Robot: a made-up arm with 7 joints. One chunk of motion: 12 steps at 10 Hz.
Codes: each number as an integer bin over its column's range. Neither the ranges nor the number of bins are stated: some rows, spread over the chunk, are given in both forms.
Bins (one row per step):
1: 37 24 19 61 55 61
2: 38 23 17 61 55 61
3: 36 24 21 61 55 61
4: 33 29 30 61 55 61
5: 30 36 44 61 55 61
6: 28 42 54 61 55 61
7: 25 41 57 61 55 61
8: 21 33 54 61 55 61
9: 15 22 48 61 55 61
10: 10 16 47 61 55 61
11: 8 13 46 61 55 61
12: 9 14 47 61 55 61
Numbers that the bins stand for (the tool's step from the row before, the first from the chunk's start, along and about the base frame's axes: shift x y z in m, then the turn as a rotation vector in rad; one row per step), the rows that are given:
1: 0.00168 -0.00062 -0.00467 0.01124 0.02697 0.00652
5: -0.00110 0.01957 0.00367 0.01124 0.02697 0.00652
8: -0.00467 0.01452 0.00700 0.01124 0.02697 0.00652
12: -0.00943 -0.01744 0.00467 0.01124 0.02697 0.00652
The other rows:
2: 0.00208 -0.00230 -0.00533 0.01124 0.02697 0.00652
3: 0.00129 -0.00062 -0.00400 0.01124 0.02697 0.00652
4: 0.00010 0.00779 -0.00100 0.01124 0.02697 0.00652
6: -0.00189 0.02967 0.00700 0.01124 0.02697 0.00652
7: -0.00308 0.02798 0.00800 0.01124 0.02697 0.00652
9: -0.00705 -0.00398 0.00500 0.01124 0.02697 0.00652
10: -0.00903 -0.01408 0.00467 0.01124 0.02697 0.00652
11: -0.00983 -0.01913 0.00433 0.01124 0.02697 0.00652

